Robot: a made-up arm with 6 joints. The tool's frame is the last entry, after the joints.
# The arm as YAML. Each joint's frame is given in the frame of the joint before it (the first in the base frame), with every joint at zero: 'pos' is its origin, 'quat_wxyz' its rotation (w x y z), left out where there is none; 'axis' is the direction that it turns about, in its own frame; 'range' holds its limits. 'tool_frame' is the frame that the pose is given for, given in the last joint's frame.
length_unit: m
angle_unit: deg
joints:
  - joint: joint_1
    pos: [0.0, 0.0, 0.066]
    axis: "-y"
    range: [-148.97, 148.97]
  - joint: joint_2
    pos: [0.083, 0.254, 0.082]
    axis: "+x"
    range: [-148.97, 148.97]
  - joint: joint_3
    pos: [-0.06, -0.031, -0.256]
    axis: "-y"
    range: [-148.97, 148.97]
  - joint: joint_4
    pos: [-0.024, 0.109, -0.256]
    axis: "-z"
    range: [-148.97, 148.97]
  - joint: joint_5
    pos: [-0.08, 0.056, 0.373]
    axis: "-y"
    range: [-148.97, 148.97]
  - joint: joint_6
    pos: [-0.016, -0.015, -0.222]
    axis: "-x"
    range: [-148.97, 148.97]
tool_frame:
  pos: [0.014, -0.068, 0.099]
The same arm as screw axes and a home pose.
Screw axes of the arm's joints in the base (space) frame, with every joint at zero. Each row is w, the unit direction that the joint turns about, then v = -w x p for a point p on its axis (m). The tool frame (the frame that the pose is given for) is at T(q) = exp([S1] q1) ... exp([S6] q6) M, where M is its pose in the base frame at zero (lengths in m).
S1: w 0 -1 0 v 0.066 0 0
S2: w 1 0 0 v 0 0.148 -0.254
S3: w 0 -1 0 v -0.108 0 -0.023
S4: w 0 0 -1 v -0.332 -0.001 0
S5: w 0 -1 0 v 0.009 0 0.081
S6: w -1 0 0 v 0 0.213 0.373
M: xyz -0.083 0.305 -0.114 (m) quaternion w x y z 1 0 0 0
Joint limits (deg, base to tool): -148.97..148.97 -148.97..148.97 -148.97..148.97 -148.97..148.97 -148.97..148.97 -148.97..148.97

